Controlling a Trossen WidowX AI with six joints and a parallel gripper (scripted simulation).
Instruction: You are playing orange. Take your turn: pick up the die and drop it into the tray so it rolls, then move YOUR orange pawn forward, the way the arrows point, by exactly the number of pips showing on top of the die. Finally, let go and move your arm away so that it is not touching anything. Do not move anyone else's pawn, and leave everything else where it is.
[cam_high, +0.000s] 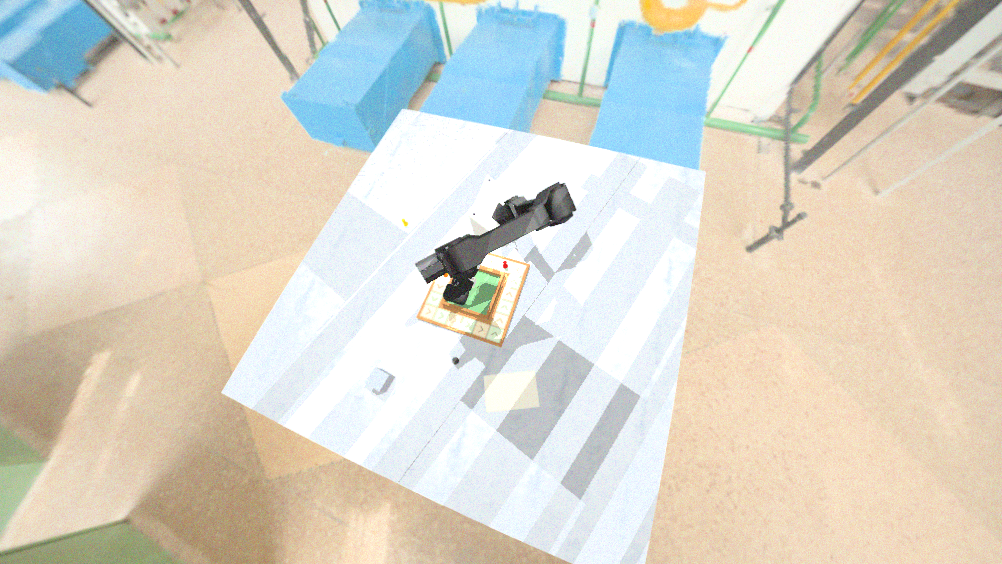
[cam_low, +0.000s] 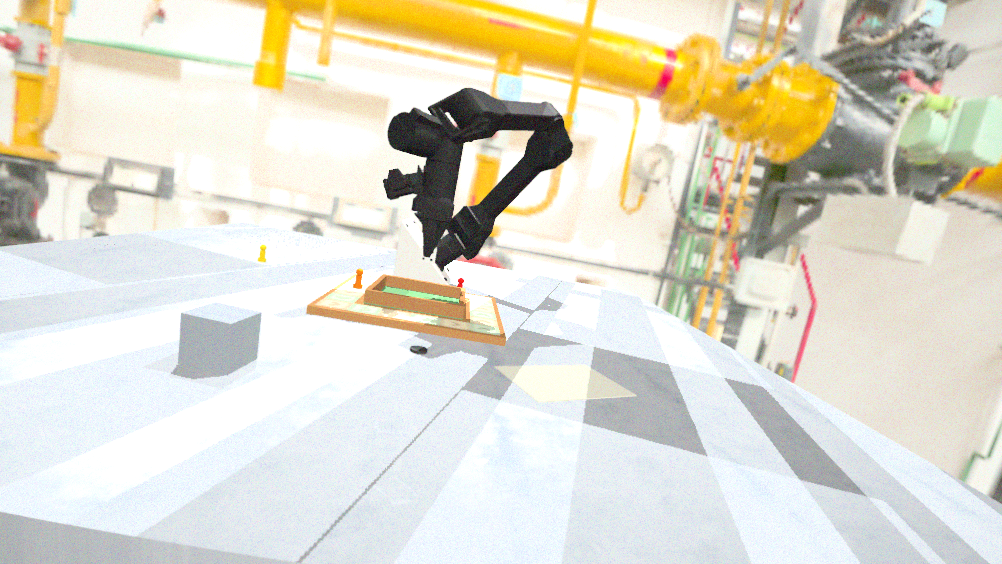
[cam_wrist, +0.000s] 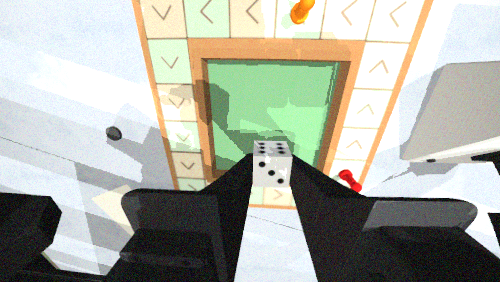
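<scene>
The orange pawn lies 20 mm behind my gripper tip, 110 mm to the right of it and 60 mm below it. Round my gripper tip: red pawn (120 mm behind, 60 mm to the left, 60 mm below); then grey cube (350 mm ahead, 150 mm to the right, 70 mm below); then white die (right at my gripper tip).
</scene>
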